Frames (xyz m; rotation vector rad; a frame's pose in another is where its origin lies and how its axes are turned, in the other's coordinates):
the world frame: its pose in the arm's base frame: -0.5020 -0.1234 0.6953 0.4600 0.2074 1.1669
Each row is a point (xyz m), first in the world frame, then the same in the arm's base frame.
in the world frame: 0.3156 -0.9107 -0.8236
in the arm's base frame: 0.0598 0.0786 -0.4231
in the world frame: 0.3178 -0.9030 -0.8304
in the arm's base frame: 0.0516 0.0846 -0.4255
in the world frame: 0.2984 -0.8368 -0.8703
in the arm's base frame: -0.0268 0.0972 -0.4326
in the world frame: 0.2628 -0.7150 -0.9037
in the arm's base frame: -0.1554 0.1107 -0.4101
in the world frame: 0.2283 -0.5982 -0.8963
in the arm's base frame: -0.2634 0.1139 -0.3536
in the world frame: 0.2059 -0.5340 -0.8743
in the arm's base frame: -0.3171 0.1082 -0.3068
